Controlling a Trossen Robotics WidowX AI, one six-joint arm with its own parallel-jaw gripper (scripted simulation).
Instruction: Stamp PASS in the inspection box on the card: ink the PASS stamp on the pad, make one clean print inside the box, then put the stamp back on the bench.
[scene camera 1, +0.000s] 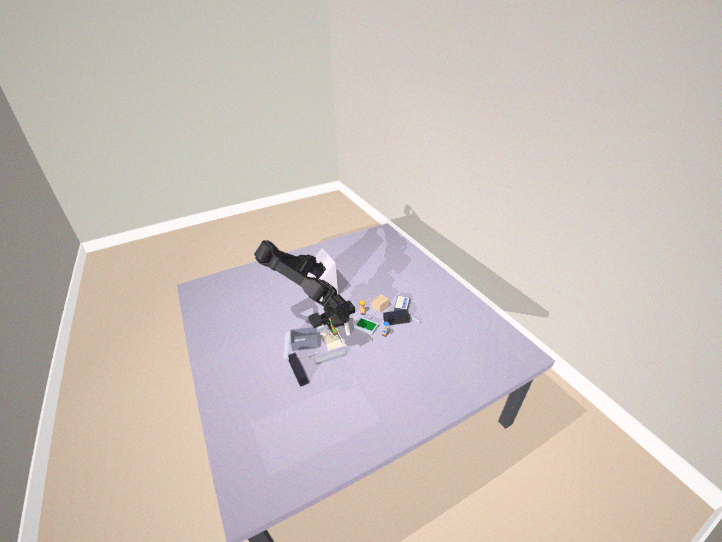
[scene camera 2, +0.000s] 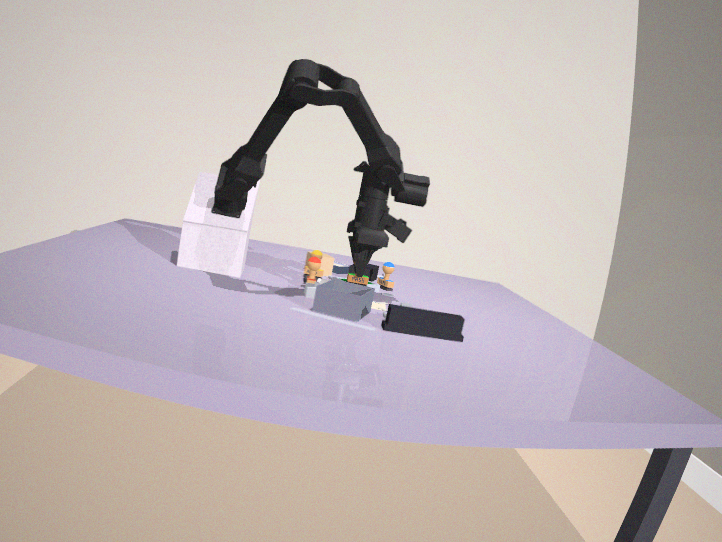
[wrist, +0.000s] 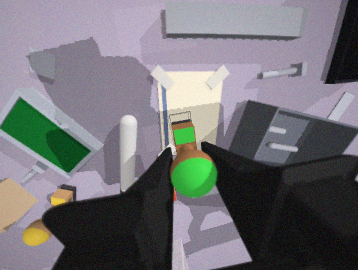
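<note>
There's a green-knobbed stamp (wrist: 193, 173) here, and there's a dark grey tray (scene camera 2: 335, 298) too. You'd also see my gripper (scene camera 2: 358, 275), and the wrist view shows the gripper as well (wrist: 186, 149).
</note>
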